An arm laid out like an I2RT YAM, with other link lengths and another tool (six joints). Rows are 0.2 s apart.
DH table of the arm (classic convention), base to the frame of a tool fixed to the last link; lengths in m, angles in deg. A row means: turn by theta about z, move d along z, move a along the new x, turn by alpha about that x. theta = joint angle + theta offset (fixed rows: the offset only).
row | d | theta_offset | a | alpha
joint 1 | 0.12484 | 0.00 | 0.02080 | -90.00
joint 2 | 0.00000 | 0.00 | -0.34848 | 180.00
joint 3 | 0.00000 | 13.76 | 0.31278 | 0.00
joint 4 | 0.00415 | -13.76 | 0.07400 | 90.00
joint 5 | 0.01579 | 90.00 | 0.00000 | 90.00
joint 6 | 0.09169 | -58.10 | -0.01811 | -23.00
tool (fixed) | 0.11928 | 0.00 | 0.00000 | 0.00
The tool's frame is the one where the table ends.
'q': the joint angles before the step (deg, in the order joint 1, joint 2, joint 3, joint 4, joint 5, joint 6). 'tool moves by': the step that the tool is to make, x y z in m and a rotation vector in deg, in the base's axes. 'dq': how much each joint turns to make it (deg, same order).
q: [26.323 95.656 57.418 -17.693 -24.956 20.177]
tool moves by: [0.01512 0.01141 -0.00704 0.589 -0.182 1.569]
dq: [0.044 3.612 2.557 0.994 -1.224 -1.124]
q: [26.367 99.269 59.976 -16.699 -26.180 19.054]
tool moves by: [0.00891 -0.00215 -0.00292 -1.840 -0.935 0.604]
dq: [0.005 1.332 1.622 -1.051 1.387 -1.818]
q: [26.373 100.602 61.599 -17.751 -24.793 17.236]
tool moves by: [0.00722 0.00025 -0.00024 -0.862 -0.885 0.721]
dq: [-0.005 0.914 1.281 -0.524 0.578 -1.369]
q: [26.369 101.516 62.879 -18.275 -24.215 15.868]
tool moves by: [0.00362 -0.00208 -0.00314 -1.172 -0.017 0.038]
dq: [-0.010 0.832 0.838 -0.781 0.864 -0.669]
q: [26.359 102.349 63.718 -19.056 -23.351 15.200]
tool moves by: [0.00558 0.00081 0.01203 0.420 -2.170 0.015]
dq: [0.020 -1.251 0.289 0.455 0.494 -0.346]
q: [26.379 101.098 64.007 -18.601 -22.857 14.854]
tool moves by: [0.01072 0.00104 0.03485 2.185 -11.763 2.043]
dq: [0.491 -6.551 -4.779 8.387 1.576 -3.562]
